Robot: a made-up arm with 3 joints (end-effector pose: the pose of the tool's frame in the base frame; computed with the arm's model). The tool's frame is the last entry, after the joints.
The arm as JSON. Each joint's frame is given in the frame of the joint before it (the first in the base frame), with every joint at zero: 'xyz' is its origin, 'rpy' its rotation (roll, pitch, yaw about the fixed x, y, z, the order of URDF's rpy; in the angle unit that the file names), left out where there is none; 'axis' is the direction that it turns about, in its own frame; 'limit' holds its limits. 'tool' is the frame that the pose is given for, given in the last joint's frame.
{
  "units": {
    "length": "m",
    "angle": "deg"
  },
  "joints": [
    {
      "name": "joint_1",
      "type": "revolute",
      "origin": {
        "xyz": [
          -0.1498,
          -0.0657,
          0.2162
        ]
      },
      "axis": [
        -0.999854,
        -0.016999,
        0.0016
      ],
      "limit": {
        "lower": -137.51,
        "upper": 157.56
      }
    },
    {
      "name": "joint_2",
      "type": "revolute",
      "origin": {
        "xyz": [
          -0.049,
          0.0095,
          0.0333
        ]
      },
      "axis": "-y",
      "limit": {
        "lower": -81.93,
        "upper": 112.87
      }
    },
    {
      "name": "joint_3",
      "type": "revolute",
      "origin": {
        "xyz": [
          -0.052,
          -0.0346,
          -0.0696
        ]
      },
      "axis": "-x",
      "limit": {
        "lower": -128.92,
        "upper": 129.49
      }
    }
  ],
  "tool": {
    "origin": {
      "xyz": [
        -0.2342,
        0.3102,
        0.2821
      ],
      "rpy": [
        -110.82,
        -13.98,
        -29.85
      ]
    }
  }
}
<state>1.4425 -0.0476 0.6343</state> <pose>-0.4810 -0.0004 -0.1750 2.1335 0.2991 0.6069</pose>
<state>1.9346 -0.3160 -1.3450</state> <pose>-0.3910 0.3876 0.2850 -2.4411 0.4822 -1.0007</pose>
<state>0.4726 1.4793 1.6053</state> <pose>0.1653 0.0235 -0.1492 1.1533 0.2689 2.1790</pose>
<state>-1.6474 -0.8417 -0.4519</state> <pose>-0.1415 -0.5340 0.3114 -0.1450 0.5300 0.8424</pose>
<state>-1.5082 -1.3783 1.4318</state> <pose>-0.5758 -0.3023 0.5365 -1.6653 -0.8439 0.4886</pose>
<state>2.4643 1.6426 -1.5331</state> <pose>-0.4335 -0.0137 0.6096 -2.3048 -1.0751 1.1286</pose>
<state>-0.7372 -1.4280 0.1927</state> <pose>-0.0876 -0.0456 0.6896 -1.5867 0.5316 1.1543</pose>
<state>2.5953 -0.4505 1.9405</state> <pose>-0.6499 -0.3230 0.3673 -0.1568 0.1993 -0.3261</pose>
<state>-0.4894 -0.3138 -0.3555</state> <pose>-0.3739 -0.1107 0.6584 -1.2064 0.6557 -0.0557</pose>
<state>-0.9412 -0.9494 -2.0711</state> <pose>-0.3102 -0.5614 0.0576 0.8166 1.4365 0.6825</pose>
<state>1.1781 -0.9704 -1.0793</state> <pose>-0.0913 0.3111 0.5109 -1.9260 1.4712 -0.7469</pose>
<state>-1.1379 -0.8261 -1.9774</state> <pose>-0.3165 -0.5229 -0.0186 0.9109 1.2565 0.7714</pose>
